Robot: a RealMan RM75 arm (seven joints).
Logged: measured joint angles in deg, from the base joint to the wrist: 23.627 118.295 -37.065 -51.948 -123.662 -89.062 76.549; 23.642 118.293 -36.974 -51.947 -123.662 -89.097 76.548; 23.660 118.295 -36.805 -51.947 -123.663 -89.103 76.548; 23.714 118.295 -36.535 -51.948 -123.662 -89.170 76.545; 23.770 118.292 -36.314 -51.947 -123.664 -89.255 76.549; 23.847 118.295 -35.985 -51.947 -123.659 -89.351 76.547; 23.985 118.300 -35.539 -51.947 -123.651 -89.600 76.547; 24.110 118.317 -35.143 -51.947 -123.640 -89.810 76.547; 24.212 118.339 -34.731 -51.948 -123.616 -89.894 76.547; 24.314 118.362 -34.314 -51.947 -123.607 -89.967 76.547; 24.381 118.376 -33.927 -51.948 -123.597 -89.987 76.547; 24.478 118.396 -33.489 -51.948 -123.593 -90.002 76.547; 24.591 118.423 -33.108 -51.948 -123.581 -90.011 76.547; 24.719 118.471 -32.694 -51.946 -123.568 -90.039 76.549; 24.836 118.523 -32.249 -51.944 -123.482 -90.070 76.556; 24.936 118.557 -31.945 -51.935 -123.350 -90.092 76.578; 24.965 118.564 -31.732 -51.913 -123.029 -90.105 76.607; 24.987 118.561 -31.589 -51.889 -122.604 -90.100 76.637; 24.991 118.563 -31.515 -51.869 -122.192 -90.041 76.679; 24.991 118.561 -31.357 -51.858 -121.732 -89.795 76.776; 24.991 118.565 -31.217 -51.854 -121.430 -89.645 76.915
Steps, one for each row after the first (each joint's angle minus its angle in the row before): 0.015 -0.002 0.091 0.001 0.000 -0.035 -0.001; 0.018 0.002 0.169 0.000 -0.001 -0.006 0.000; 0.054 0.000 0.270 -0.001 0.001 -0.067 -0.003; 0.056 -0.003 0.221 0.001 -0.002 -0.085 0.004; 0.077 0.003 0.329 0.000 0.005 -0.096 -0.002; 0.138 0.005 0.446 0.000 0.008 -0.249 0.000; 0.125 0.017 0.396 0.000 0.011 -0.210 0.000; 0.102 0.022 0.412 -0.001 0.024 -0.084 0.000; 0.102 0.023 0.417 0.001 0.009 -0.073 0.000; 0.067 0.014 0.387 -0.001 0.010 -0.020 0.000; 0.097 0.020 0.438 0.000 0.004 -0.015 0.000; 0.113 0.027 0.381 0.000 0.012 -0.009 0.000; 0.128 0.048 0.414 0.002 0.013 -0.028 0.002; 0.117 0.052 0.445 0.002 0.086 -0.031 0.007; 0.100 0.034 0.304 0.009 0.132 -0.022 0.022; 0.029 0.007 0.213 0.022 0.321 -0.013 0.029; 0.022 -0.003 0.143 0.024 0.425 0.005 0.030; 0.004 0.002 0.074 0.020 0.412 0.059 0.042; 0.000 -0.002 0.158 0.011 0.460 0.246 0.097; 0.000 0.004 0.140 0.004 0.302 0.150 0.139
